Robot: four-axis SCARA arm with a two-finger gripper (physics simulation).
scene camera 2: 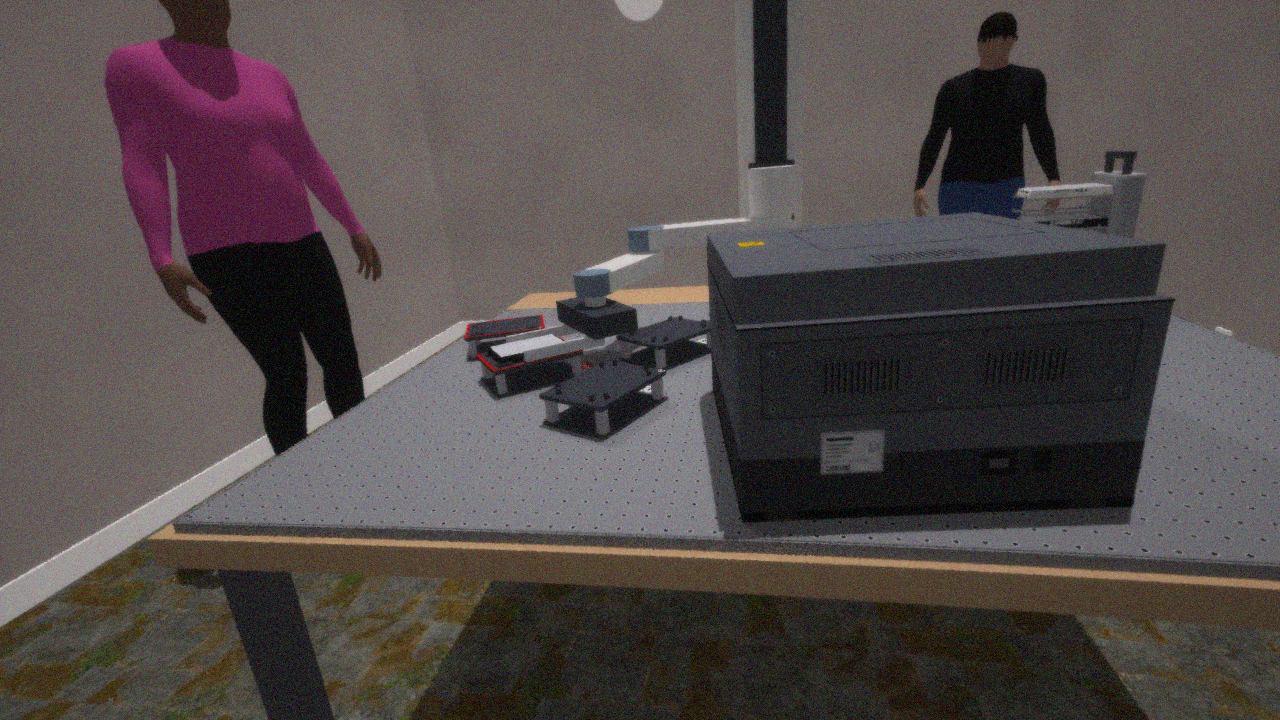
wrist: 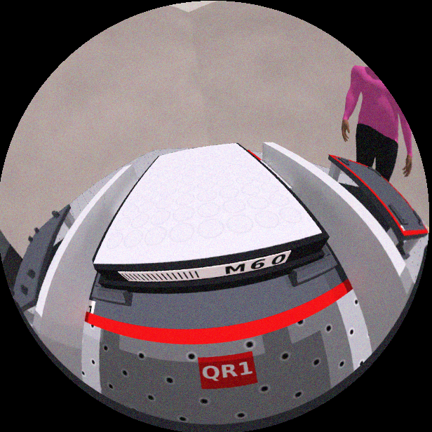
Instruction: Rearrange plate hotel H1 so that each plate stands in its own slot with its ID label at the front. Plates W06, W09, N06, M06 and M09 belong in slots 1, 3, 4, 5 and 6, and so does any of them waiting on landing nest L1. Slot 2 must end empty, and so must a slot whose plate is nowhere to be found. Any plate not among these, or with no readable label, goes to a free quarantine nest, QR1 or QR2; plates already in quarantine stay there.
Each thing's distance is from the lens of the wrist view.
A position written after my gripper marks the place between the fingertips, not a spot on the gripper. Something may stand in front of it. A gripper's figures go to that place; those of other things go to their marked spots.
my gripper (wrist: pixel 196 160): 0.11 m
quarantine nest QR1 (wrist: pixel 214 308): 0.05 m
